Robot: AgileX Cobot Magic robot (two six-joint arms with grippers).
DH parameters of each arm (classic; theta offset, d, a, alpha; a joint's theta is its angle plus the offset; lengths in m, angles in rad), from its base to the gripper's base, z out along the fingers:
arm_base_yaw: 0 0.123 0 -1.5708
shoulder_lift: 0.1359 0 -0.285 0
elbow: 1.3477 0 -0.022 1.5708
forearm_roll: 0 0.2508 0 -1.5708
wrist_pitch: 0 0 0.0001 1.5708
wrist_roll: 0 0.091 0 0
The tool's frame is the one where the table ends.
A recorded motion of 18 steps. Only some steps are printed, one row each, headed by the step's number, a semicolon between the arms.
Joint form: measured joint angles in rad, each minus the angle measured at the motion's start. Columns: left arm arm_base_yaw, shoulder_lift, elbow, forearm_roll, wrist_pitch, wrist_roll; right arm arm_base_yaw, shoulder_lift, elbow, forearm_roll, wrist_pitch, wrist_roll.
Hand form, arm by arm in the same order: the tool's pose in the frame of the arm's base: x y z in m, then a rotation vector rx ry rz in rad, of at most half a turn. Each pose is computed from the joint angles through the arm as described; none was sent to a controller.
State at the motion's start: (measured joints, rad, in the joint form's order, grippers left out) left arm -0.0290 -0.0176 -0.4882 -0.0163 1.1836 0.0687; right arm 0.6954 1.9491 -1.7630 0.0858 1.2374 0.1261
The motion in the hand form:
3: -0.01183 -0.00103 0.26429 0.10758 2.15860 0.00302; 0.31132 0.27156 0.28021 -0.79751 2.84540 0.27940
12: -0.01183 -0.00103 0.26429 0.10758 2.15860 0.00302; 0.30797 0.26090 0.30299 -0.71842 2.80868 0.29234
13: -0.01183 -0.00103 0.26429 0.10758 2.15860 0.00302; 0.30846 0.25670 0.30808 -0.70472 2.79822 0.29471
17: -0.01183 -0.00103 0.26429 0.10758 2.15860 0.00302; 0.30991 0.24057 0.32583 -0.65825 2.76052 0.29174
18: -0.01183 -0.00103 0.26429 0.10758 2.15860 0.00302; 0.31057 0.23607 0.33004 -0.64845 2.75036 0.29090
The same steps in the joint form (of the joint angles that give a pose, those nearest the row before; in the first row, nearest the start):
3: 0.0000 0.0000 0.0000 0.0000 0.0000 0.0000; 0.0000 0.0000 0.0000 0.0195 0.0000 0.0000
12: 0.0000 0.0000 0.0000 0.0000 0.0000 0.0000; -0.0116 -0.0561 0.0000 0.0038 0.0000 0.0399
13: 0.0000 0.0000 0.0000 0.0000 0.0000 0.0000; -0.0201 -0.0688 0.0000 0.0017 0.0000 0.0398
17: 0.0000 0.0000 0.0000 0.0000 0.0000 0.0000; -0.0515 -0.1139 0.0000 -0.0118 0.0023 0.0378
18: 0.0000 0.0000 0.0000 0.0000 0.0000 0.0000; -0.0613 -0.1247 0.0000 -0.0141 0.0024 0.0339

